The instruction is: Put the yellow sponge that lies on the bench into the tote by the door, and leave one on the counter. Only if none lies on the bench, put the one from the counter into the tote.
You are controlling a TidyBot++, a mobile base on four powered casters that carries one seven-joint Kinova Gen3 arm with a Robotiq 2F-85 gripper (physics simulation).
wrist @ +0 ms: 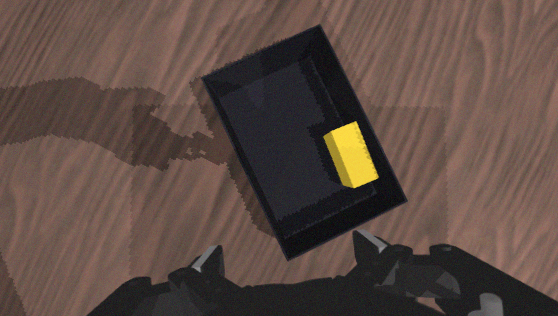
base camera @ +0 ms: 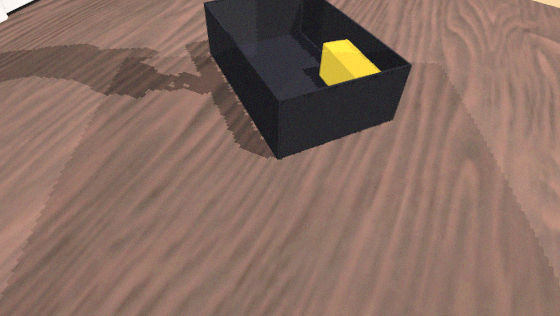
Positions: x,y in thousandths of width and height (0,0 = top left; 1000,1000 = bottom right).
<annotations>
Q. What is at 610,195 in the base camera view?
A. A yellow sponge.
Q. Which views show the gripper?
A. The wrist view only.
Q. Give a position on a black tote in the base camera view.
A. At 487,198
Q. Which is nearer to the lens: the yellow sponge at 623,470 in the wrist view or the black tote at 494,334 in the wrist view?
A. The yellow sponge.
</annotations>
